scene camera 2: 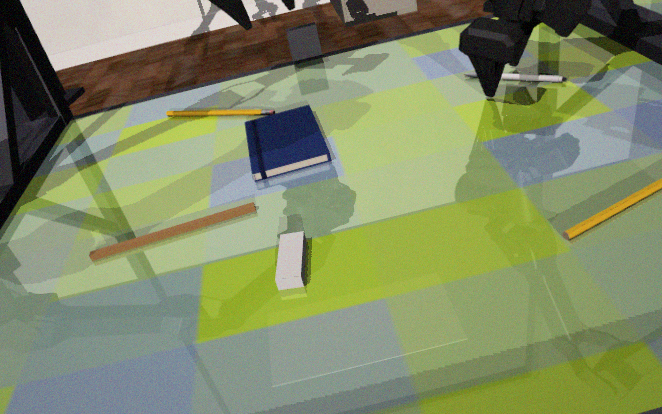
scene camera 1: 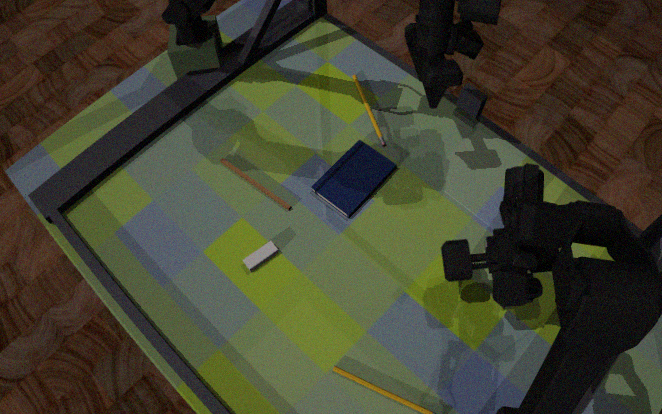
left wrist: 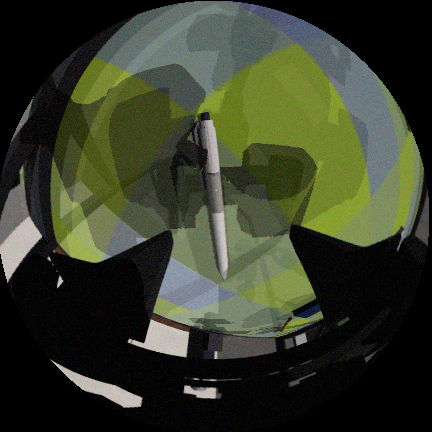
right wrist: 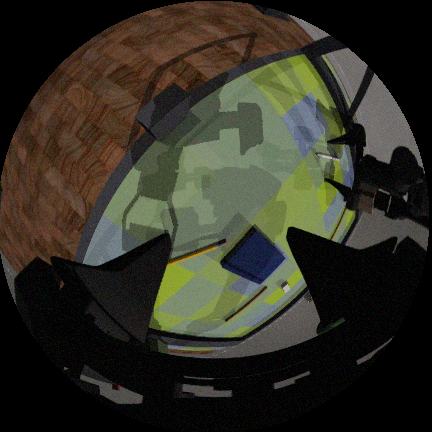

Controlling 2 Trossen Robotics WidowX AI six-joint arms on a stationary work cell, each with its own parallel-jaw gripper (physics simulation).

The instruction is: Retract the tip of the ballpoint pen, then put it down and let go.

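Seen in the pictures: left gripper, between the fingertips: point(scene camera 2: 501, 80) point(scene camera 1: 487, 267) point(left wrist: 233, 233) point(right wrist: 326, 159); right gripper, between the fingertips: point(scene camera 2: 270, 19) point(scene camera 1: 427, 94) point(right wrist: 230, 236); left arm's base, origin of its link: point(right wrist: 375, 197); right arm's base, origin of its link: point(scene camera 1: 191, 33).
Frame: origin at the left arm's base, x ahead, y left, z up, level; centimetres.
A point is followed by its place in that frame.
Observation:
A white and grey ballpoint pen point(scene camera 2: 537, 78) {x 14.3, y -26.4, z -9.9 cm} point(left wrist: 214, 192) {x 14.8, y -27.3, z -9.6 cm} point(right wrist: 327, 156) {x 17.7, y -29.8, z -9.6 cm} lies on the checkered table. In the left wrist view its black button end is at the top and its pointed end toward the bottom, between the spread fingers and a little left of the middle. Whether the tip is out is too small to tell. The pen is hidden behind the left arm in scene camera 1. My left gripper point(left wrist: 233, 233) {x 17.9, y -28.9, z -10.1 cm} point(right wrist: 326, 159) {x 17.9, y -28.9, z -10.1 cm} is open and empty, above the pen. My right gripper point(right wrist: 230, 236) {x 44.7, y -45.1, z 0.2 cm} point(scene camera 2: 270, 17) {x 44.7, y -45.1, z 0.2 cm} is open and empty, raised above the table's far side.
A blue notebook point(scene camera 1: 356, 179) {x 46.3, y -27.1, z -9.2 cm} point(scene camera 2: 288, 142) {x 46.7, y -25.3, z -9.2 cm} lies mid-table, with a yellow pencil point(scene camera 1: 369, 110) {x 55.0, y -41.6, z -9.7 cm} point(scene camera 2: 215, 113) {x 56.0, y -41.8, z -10.0 cm} beyond it. A brown stick point(scene camera 1: 256, 184) {x 59.9, y -14.4, z -9.7 cm} point(scene camera 2: 172, 232) {x 60.6, y -14.1, z -10.0 cm}, a white eraser point(scene camera 1: 260, 255) {x 49.0, y -4.7, z -9.2 cm} point(scene camera 2: 291, 260) {x 49.1, y -3.9, z -9.2 cm} and another yellow pencil point(scene camera 1: 382, 390) {x 18.8, y -0.8, z -9.7 cm} point(scene camera 2: 615, 209) {x 21.8, y 0.4, z -9.8 cm} lie nearer. A dark frame point(scene camera 1: 125, 135) {x 88.1, y -4.6, z -8.4 cm} borders the table.

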